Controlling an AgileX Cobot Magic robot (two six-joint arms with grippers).
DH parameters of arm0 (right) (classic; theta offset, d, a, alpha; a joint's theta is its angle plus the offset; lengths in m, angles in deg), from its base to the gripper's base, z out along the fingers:
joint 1: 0 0.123 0 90
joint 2: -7.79 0 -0.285 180
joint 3: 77.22 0 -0.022 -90
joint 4: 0 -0.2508 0 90
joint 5: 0 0 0.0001 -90
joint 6: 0 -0.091 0 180
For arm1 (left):
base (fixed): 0 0 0 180
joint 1: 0 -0.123 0 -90
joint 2: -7.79 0 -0.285 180
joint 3: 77.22 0 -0.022 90
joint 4: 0 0.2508 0 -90
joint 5: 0 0 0.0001 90
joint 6: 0 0.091 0 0
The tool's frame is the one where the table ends.
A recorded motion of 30 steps. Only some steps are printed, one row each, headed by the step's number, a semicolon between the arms.
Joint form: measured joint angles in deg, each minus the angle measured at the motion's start. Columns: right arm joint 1, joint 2, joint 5, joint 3, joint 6, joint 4; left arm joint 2, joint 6, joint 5, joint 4, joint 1, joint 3.
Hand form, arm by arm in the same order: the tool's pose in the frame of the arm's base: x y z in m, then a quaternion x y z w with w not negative. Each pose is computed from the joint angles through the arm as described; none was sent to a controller.
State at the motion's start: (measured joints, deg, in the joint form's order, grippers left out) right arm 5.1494 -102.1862 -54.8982 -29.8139 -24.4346 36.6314; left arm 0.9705 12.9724 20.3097 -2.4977 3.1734 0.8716
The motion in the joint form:
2: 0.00 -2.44 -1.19 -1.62 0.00 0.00; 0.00 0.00 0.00 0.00 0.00 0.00
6: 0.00 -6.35 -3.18 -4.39 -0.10 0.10; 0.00 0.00 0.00 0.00 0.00 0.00
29: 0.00 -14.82 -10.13 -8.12 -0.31 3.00; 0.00 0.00 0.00 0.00 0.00 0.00
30: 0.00 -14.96 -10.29 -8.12 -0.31 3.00; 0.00 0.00 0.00 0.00 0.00 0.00
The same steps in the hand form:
2: 0.2921 0.0715 0.1370 -0.17237 0.77824 0.24191 0.55328; 0.0525 -0.0043 0.1770 0.10002 0.78810 0.03350 0.60644
6: 0.3049 0.0738 0.1282 -0.17064 0.77348 0.25190 0.55602; 0.0525 -0.0043 0.1770 0.10002 0.78810 0.03350 0.60644
29: 0.3182 0.0815 0.1023 -0.18206 0.75770 0.29361 0.55366; 0.0525 -0.0043 0.1770 0.10002 0.78810 0.03350 0.60644
30: 0.3181 0.0815 0.1017 -0.18171 0.75753 0.29443 0.55357; 0.0525 -0.0043 0.1770 0.10002 0.78810 0.03350 0.60644

